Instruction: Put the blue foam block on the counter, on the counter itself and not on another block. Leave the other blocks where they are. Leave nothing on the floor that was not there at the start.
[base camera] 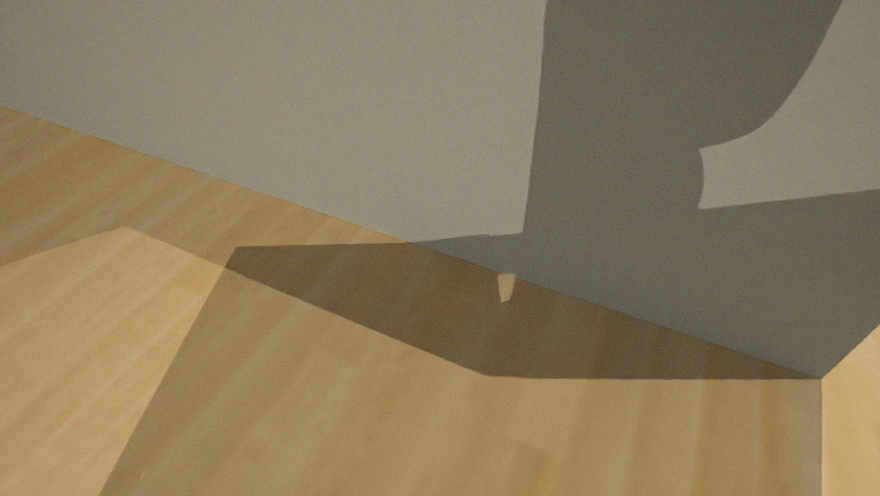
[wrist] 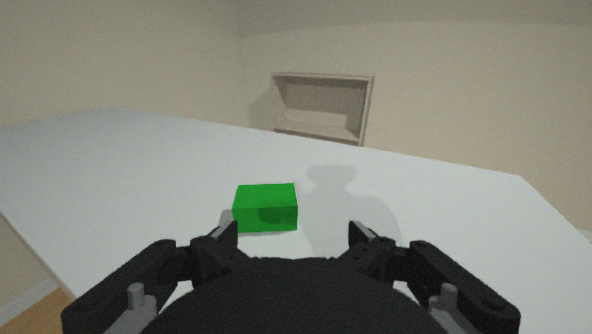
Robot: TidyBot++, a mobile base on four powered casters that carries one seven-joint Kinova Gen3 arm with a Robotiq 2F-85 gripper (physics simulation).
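Places are measured from the arm's base along level axes (x right, y up, z back), in millimetres.
Where they show: gripper, fingertip midpoint: (wrist: 293,233).
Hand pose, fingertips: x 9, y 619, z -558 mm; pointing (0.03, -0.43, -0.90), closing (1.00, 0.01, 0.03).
Note:
After its pixels a point has its place.
In the wrist view my gripper (wrist: 293,233) @(x 9, y 619, z -558 mm) is open, with no object between its fingers. It is above a pale counter top (wrist: 150,160) @(x -344, y 514, z -909 mm). A green block (wrist: 266,209) @(x -25, y 555, z -666 mm) lies on the counter, beyond the fingertips and towards the left finger, apart from the gripper as far as I can tell. The blue foam block does not show in the base camera view or the wrist view. In the base camera view a grey side face of the counter (base camera: 277,123) @(x -157, y -291, z -530 mm) rises from the wooden floor (base camera: 369,431) @(x -55, y -396, z -262 mm).
A beige shelf unit (wrist: 369,110) @(x 715, y 384, z -2200 mm) stands against the wall (wrist: 475,90) @(x 1353, y 618, z -1878 mm) beyond the counter. The counter's left edge runs down the wrist view, with wooden floor below it at the lower left. Its right corner shows at the right. Shadows fall across the counter's side and the floor.

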